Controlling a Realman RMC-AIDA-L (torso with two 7-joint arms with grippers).
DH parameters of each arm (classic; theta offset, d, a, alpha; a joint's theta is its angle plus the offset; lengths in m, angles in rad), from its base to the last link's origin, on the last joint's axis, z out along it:
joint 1: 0 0.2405 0 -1.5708
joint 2: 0 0 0 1.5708
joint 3: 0 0.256 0 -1.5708
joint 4: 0 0 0 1.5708
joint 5: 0 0.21 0 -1.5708
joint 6: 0 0 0 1.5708
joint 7: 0 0.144 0 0
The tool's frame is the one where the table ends.
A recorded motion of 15 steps. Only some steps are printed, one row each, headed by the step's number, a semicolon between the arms.
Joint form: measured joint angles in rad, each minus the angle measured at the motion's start. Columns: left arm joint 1, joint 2, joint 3, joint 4, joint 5, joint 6, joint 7; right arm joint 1, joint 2, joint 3, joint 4, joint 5, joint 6, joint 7.
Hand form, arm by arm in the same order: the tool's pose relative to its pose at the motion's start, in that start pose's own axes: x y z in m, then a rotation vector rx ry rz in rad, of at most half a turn. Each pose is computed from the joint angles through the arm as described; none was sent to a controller.
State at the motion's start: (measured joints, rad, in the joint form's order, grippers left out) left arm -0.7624 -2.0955 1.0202 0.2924 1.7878 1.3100 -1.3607; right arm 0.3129 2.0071 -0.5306 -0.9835 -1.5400 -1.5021 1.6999
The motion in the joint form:
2: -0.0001 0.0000 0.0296 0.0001 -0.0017 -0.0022 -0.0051; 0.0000 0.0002 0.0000 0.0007 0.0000 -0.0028 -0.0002
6: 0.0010 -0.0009 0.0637 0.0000 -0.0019 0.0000 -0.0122; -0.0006 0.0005 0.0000 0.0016 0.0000 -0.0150 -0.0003
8: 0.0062 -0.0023 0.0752 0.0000 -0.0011 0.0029 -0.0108; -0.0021 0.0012 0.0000 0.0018 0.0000 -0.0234 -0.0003
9: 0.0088 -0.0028 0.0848 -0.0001 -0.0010 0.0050 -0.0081; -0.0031 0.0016 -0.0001 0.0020 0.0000 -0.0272 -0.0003
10: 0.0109 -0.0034 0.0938 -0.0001 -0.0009 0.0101 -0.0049; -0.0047 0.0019 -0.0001 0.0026 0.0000 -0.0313 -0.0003
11: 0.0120 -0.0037 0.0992 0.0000 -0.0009 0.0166 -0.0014; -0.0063 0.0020 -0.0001 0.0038 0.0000 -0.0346 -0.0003
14: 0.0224 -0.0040 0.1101 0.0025 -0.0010 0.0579 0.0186; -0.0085 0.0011 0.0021 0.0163 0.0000 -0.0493 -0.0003
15: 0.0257 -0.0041 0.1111 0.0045 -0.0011 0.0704 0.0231; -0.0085 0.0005 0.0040 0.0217 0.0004 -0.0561 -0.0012
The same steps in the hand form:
2: -0.0029 0.0020 0.0017 -0.0112 -0.0234 0.0038; 0.0003 0.0004 0.0000 -0.0028 0.0003 0.0007
6: -0.0069 0.0053 0.0036 -0.0293 -0.0509 0.0056; 0.0009 0.0021 -0.0002 -0.0145 0.0021 0.0020
8: -0.0101 0.0072 0.0039 -0.0368 -0.0599 0.0054; 0.0016 0.0034 -0.0006 -0.0217 0.0034 0.0034
9: -0.0121 0.0086 0.0041 -0.0429 -0.0673 0.0083; 0.0020 0.0039 -0.0009 -0.0248 0.0042 0.0044
10: -0.0137 0.0103 0.0044 -0.0519 -0.0734 0.0119; 0.0026 0.0045 -0.0015 -0.0276 0.0051 0.0059
11: -0.0145 0.0117 0.0045 -0.0607 -0.0763 0.0157; 0.0033 0.0048 -0.0021 -0.0295 0.0061 0.0079
14: -0.0176 0.0187 0.0030 -0.1027 -0.0747 0.0297; 0.0062 0.0059 -0.0036 -0.0398 0.0080 0.0205
15: -0.0181 0.0206 0.0023 -0.1139 -0.0719 0.0327; 0.0070 0.0064 -0.0041 -0.0448 0.0075 0.0245

